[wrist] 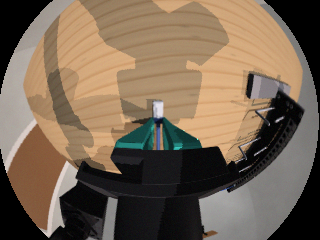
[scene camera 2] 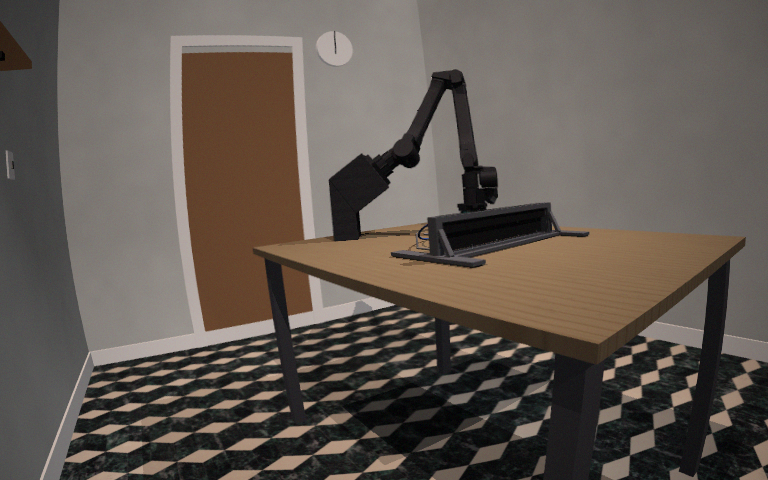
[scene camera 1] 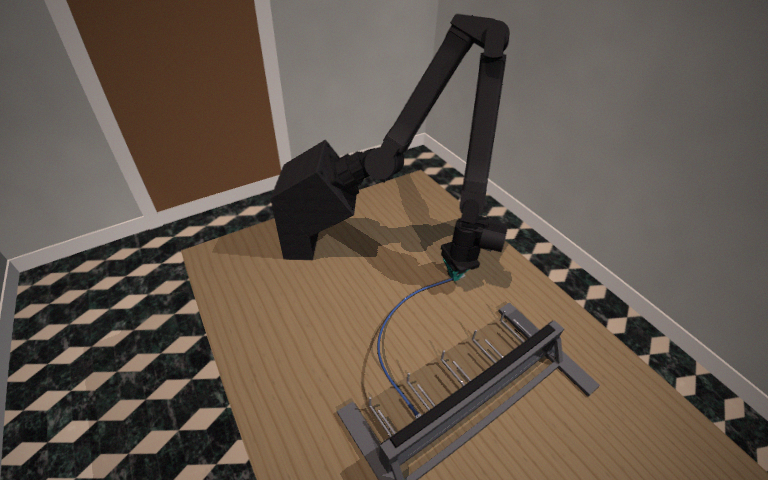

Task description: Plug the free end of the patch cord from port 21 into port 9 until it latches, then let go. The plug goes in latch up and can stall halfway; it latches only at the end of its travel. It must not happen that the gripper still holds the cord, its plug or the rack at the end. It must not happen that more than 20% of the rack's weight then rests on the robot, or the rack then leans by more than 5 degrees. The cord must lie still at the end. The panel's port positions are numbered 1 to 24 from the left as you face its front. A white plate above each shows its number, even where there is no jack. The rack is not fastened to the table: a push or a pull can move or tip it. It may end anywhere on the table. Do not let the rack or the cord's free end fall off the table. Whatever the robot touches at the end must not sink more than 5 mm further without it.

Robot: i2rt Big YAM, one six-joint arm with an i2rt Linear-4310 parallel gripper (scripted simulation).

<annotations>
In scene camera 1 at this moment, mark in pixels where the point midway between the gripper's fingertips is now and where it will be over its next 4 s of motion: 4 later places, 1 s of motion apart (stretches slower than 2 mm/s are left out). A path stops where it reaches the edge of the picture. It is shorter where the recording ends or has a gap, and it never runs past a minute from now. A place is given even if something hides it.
My gripper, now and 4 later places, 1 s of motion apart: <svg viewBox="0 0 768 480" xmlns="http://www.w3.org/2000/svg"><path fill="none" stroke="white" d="M454 278L456 270L457 264L457 264L459 270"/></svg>
</annotations>
